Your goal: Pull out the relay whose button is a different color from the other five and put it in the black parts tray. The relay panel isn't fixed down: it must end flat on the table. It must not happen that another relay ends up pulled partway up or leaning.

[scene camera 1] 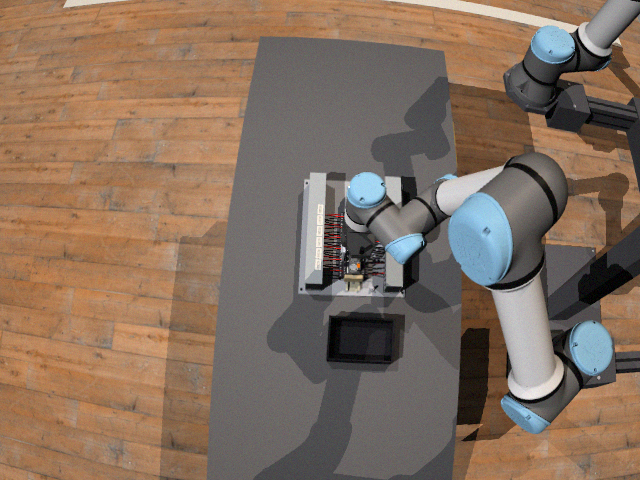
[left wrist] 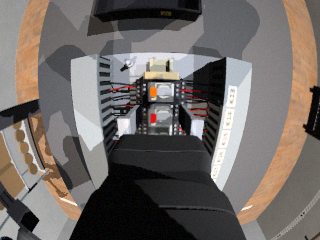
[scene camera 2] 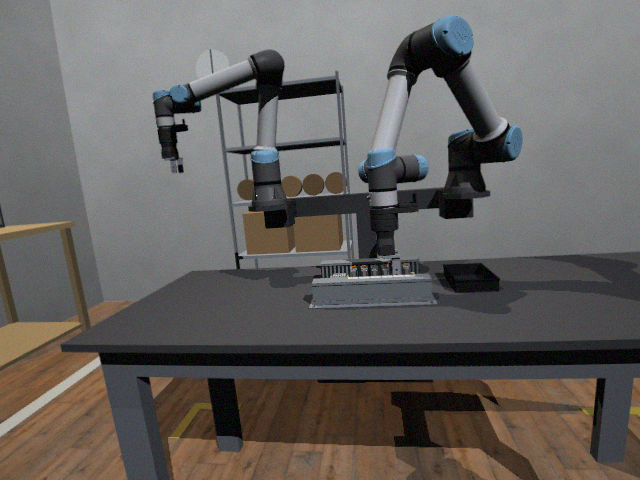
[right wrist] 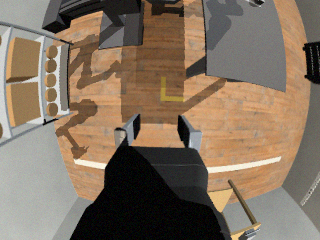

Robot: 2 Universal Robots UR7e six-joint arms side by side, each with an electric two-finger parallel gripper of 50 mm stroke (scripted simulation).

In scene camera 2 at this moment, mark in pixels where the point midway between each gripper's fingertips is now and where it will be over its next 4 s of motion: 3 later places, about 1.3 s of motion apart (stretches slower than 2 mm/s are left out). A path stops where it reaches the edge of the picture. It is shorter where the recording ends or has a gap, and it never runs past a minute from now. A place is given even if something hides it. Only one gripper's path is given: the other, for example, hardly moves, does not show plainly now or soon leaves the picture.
My left gripper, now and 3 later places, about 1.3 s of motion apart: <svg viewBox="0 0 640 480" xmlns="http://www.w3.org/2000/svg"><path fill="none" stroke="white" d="M395 274L395 266L394 247L413 243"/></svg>
